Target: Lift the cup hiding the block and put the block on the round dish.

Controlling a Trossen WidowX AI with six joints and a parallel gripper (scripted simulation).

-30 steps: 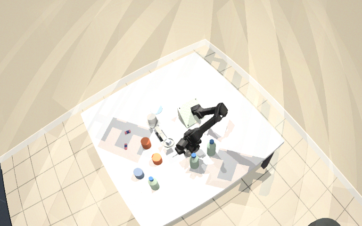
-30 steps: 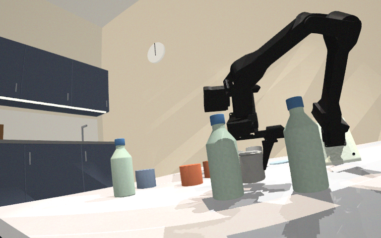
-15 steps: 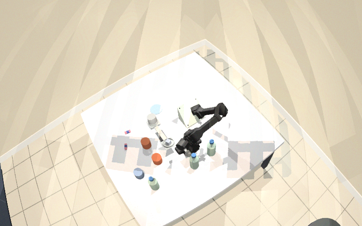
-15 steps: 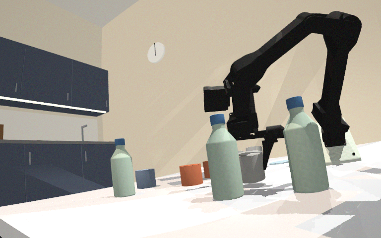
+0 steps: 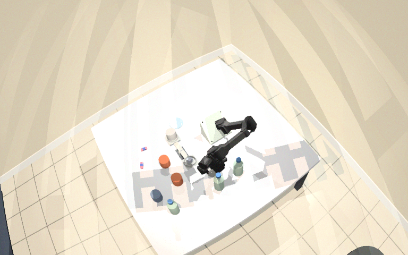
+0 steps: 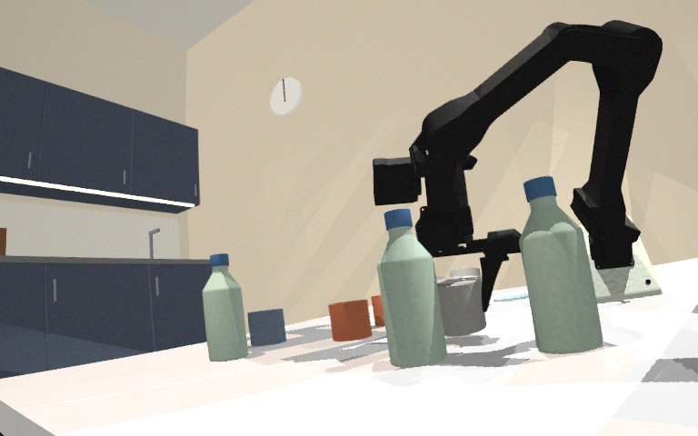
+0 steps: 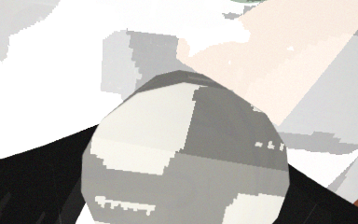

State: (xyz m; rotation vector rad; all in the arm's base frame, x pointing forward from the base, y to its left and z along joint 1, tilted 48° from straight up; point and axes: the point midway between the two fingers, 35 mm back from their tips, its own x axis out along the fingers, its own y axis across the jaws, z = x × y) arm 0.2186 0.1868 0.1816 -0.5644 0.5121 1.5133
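My gripper tip is 120 mm to the left of the grey block, 90 mm short of it and 50 mm below it. Also, from my gripper tip: blue cup (410 mm ahead, 10 mm to the right); then balance (240 mm to the right, 90 mm ahead); then grey cup (400 mm to the right, 90 mm ahead, 20 mm above).
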